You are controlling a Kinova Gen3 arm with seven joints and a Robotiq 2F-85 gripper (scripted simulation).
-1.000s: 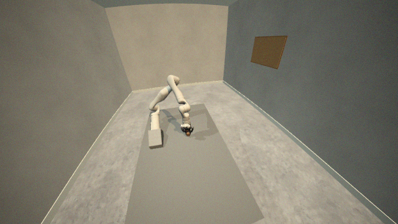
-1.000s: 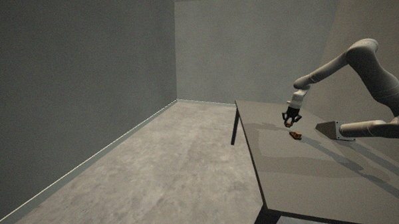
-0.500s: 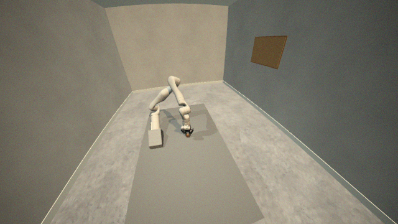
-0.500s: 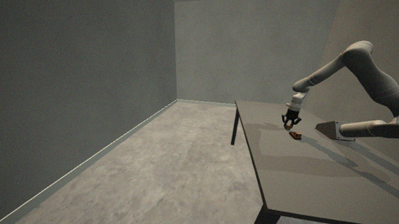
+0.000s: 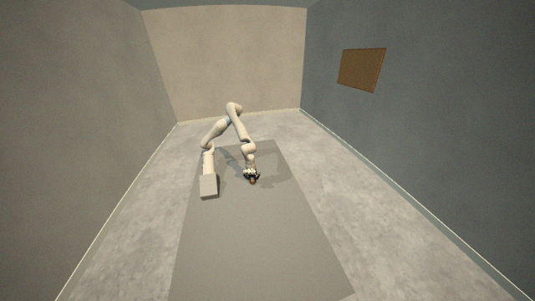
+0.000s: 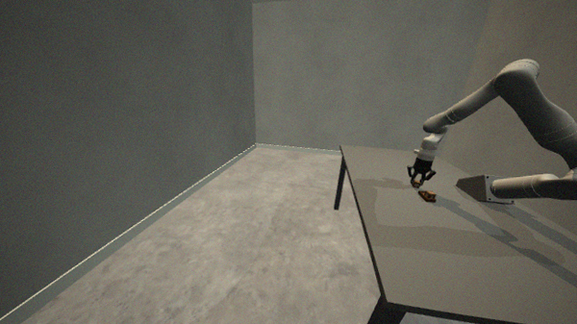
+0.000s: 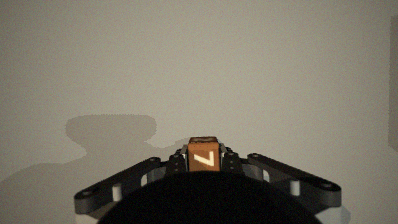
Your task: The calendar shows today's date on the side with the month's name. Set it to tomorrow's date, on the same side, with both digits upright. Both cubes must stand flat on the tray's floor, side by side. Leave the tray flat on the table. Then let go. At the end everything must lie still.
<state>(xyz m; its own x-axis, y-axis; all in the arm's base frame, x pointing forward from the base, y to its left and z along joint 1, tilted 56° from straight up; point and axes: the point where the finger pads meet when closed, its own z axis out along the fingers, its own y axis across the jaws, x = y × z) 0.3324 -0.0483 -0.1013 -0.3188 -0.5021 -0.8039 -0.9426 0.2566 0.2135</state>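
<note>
The digit cube lies 1 cm below my hand. From my hand the other things lie so: orange tray: 11 cm to the left, 2 cm below.
</note>
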